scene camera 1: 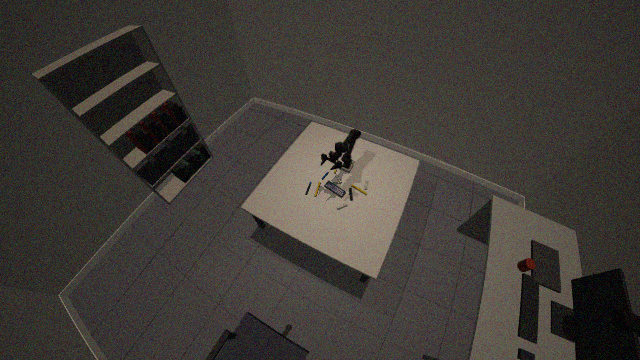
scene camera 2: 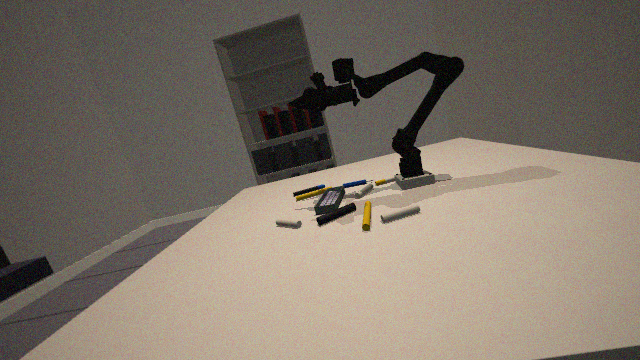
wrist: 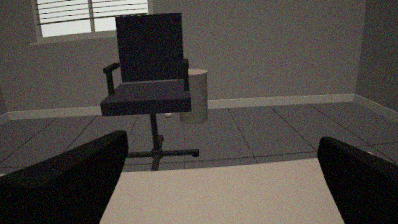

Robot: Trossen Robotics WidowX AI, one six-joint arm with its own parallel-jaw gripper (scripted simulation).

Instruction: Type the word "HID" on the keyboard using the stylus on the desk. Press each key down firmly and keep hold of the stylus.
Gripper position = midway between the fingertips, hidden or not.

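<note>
Here is my gripper (scene camera 2: 292, 105), which I can also see from the wrist, my gripper (wrist: 224, 143). It is open, and my gripper holds nothing.
</note>
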